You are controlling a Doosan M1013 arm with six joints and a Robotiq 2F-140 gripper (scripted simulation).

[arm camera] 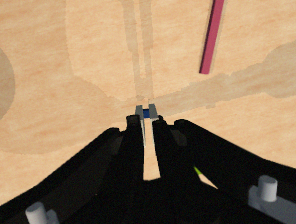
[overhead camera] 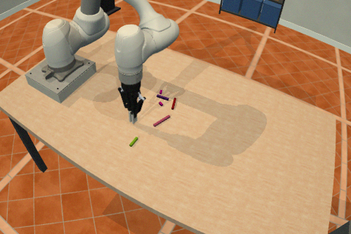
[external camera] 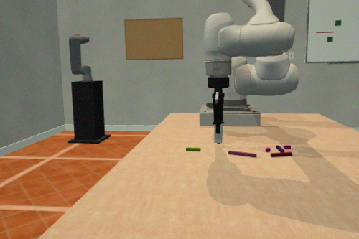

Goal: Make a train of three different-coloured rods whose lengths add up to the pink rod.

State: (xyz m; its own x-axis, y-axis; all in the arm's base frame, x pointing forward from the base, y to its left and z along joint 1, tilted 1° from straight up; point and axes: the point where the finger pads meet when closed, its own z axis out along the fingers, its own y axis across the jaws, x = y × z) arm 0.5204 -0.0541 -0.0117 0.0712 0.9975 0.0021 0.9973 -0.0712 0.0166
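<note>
My gripper is now 30 mm above the blue rod. From my hand the other things lie so: pink rod (100 mm ahead, 80 mm to the left, 50 mm below); lime rod (80 mm to the right, 60 mm ahead, 50 mm below); purple rod (210 mm to the left, 50 mm below, 20 mm ahead).
</note>
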